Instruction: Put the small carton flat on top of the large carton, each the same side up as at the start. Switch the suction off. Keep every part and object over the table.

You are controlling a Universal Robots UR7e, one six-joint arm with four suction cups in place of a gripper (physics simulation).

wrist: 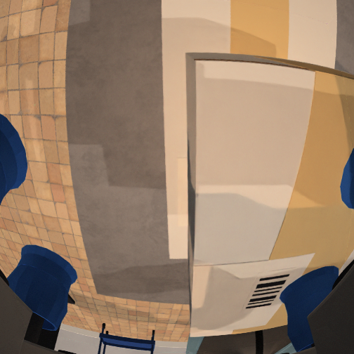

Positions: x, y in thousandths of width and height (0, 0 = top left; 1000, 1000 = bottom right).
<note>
In view: the suction head (120, 787), a large carton (869, 109) and a small carton (742, 374).
</note>
